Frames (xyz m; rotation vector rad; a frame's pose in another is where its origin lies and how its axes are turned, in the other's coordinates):
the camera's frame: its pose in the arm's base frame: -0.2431 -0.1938 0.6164 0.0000 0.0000 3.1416
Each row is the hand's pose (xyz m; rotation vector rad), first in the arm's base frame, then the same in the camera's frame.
Working: the arm's base frame: its pose in the camera's frame: -0.2431 -0.1938 -0.6164 0.0000 0.0000 3.1416

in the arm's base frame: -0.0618 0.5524 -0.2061 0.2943 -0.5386 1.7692
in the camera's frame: -0.1813 -0.7462 -0.8225 -0.5041 -0.2755 -1.2901
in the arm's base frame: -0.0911 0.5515 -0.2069 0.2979 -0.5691 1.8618
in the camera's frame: -0.1520 -0.7453 -0.8233 -0.5188 -0.2715 -1.1918
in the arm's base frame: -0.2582 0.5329 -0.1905 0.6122 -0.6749 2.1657
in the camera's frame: 0.0151 -0.7267 -0.8069 -0.5581 -0.5063 -0.8124
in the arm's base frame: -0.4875 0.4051 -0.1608 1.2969 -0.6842 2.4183
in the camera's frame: 0.2444 -0.5989 -0.7772 -0.5043 -0.9560 -0.3294
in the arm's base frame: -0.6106 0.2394 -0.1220 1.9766 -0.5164 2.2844
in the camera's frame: 0.3675 -0.4332 -0.7384 -0.3687 -1.4112 -0.0842
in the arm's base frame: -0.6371 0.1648 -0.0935 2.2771 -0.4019 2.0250
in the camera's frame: 0.3940 -0.3586 -0.7099 -0.2959 -1.6764 -0.0769
